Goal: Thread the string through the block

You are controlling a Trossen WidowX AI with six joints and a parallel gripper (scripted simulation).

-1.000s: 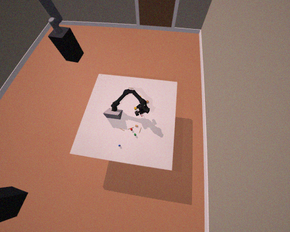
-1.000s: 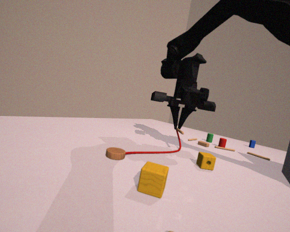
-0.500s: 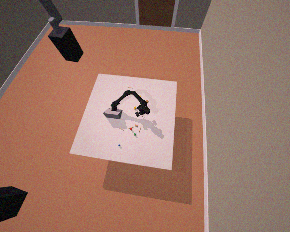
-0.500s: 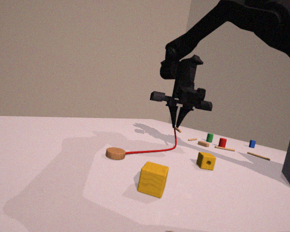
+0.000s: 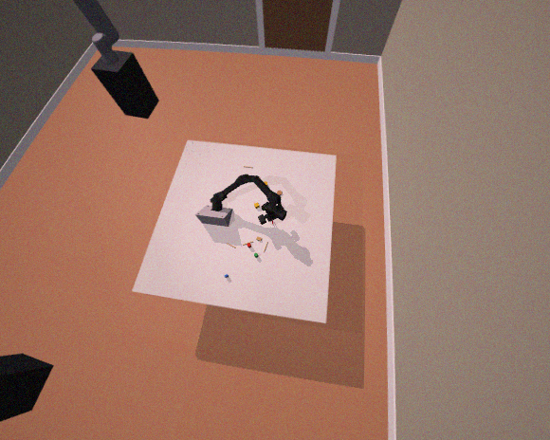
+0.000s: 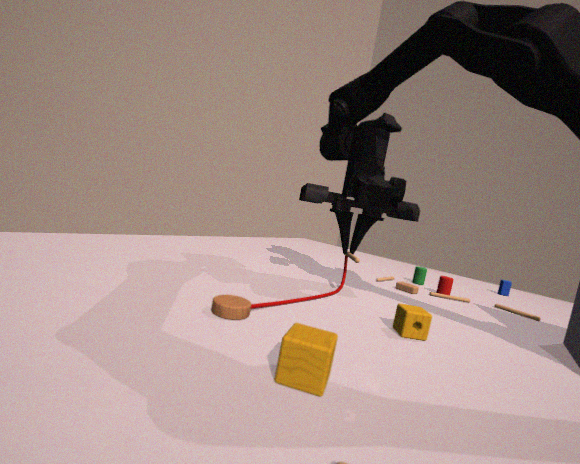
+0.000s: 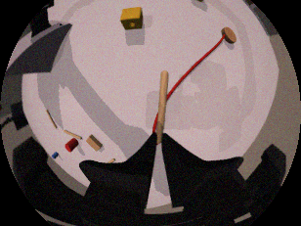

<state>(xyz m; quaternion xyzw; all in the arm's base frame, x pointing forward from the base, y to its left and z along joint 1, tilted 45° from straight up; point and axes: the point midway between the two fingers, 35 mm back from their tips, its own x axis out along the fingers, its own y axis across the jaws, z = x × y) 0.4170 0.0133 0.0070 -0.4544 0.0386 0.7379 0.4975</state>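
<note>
Now: the short wooden piece 6 cm behind my gripper tip, 14 cm to the right of it and 5 cm below it. The rest, counted from my gripper tip: thin wooden stick (1 cm behind, 1 cm to the left); then red peg (11 cm behind, 21 cm to the right, 4 cm below); then round wooden button (1 cm behind, 25 cm to the left, 5 cm below).
</note>
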